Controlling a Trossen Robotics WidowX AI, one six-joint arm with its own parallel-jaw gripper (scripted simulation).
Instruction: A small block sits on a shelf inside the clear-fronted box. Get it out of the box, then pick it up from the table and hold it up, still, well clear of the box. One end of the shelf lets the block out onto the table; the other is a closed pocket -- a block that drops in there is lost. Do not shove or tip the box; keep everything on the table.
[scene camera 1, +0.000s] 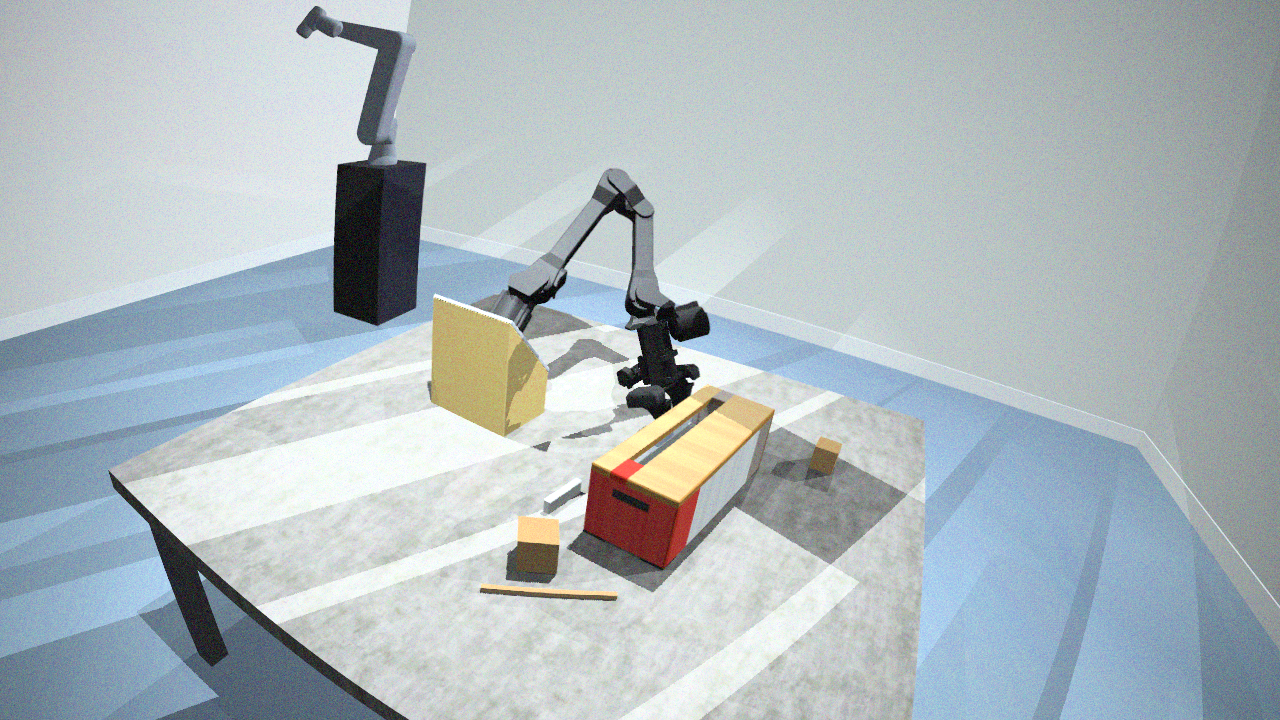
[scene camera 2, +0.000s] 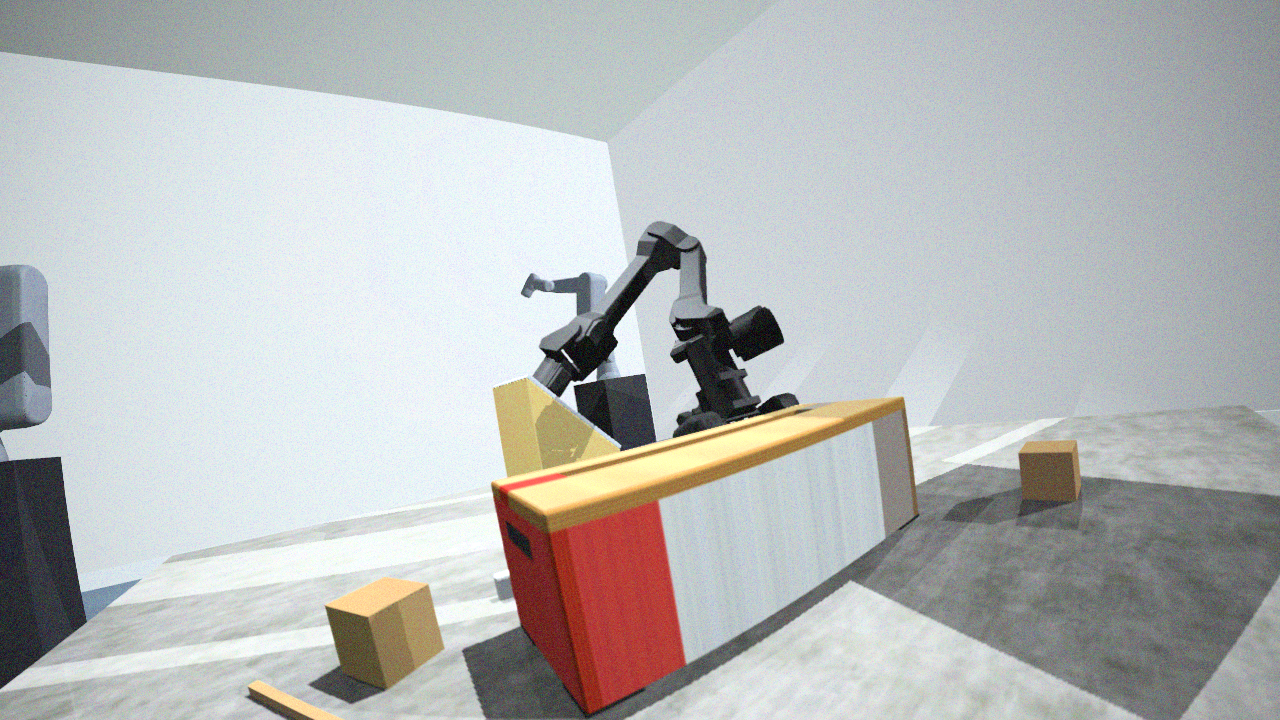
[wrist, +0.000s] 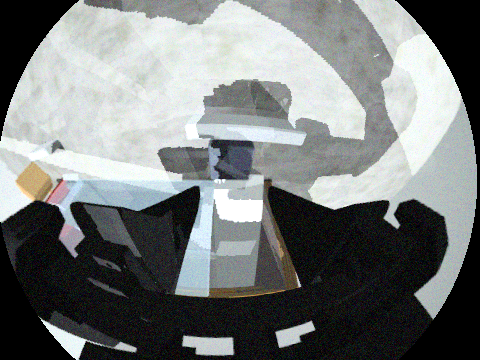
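Scene:
I see a long box in scene camera 1, in scene camera 2 and in the wrist view (236, 250). On the long box, (scene camera 2: 624, 568) and (scene camera 1: 686, 514) are the same spot. A tan cube is there for me too, in scene camera 1, in scene camera 2 and in the wrist view (36, 184). On the tan cube, (scene camera 1: 538, 544) is the same spot as (scene camera 2: 346, 614).

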